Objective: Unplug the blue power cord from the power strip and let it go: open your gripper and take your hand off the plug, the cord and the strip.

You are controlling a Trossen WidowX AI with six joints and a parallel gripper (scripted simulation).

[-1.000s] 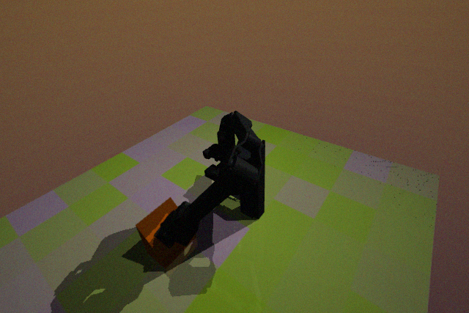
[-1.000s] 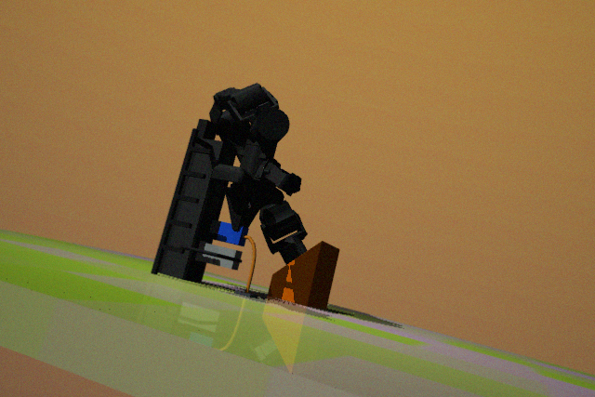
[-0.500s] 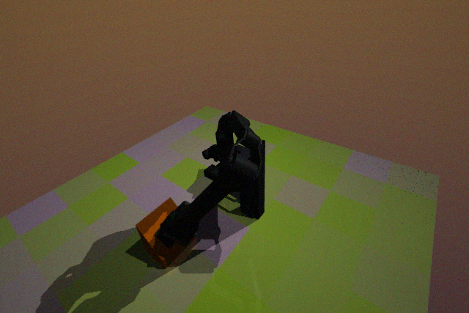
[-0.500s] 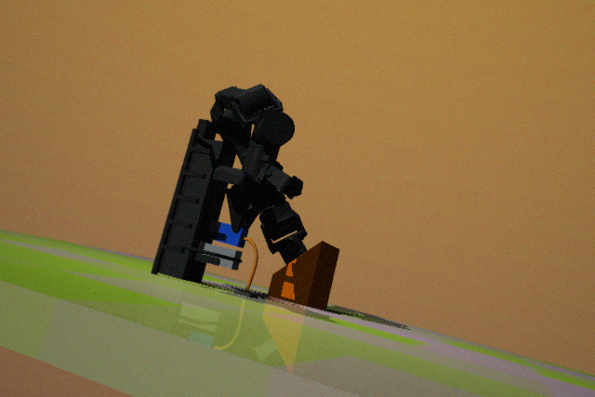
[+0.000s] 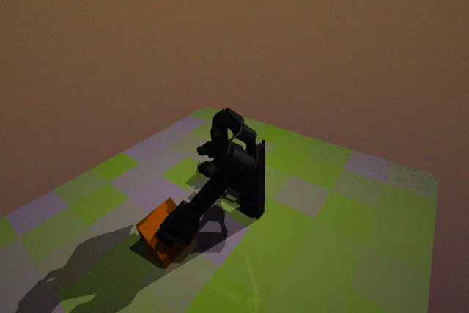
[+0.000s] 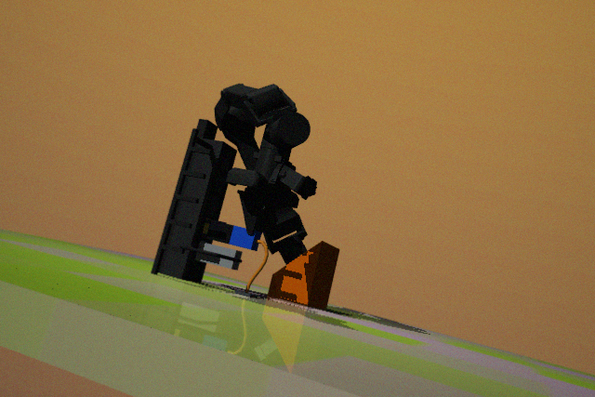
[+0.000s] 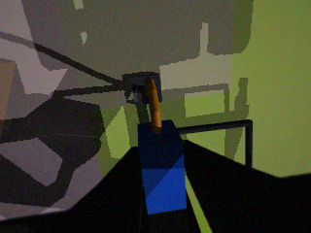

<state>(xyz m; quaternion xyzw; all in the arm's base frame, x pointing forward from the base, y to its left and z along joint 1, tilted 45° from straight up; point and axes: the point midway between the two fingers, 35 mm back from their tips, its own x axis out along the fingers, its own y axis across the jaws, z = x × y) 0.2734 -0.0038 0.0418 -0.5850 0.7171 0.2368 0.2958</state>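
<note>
Right now the blue plug is 3 cm to the right of my gripper tip.
</note>
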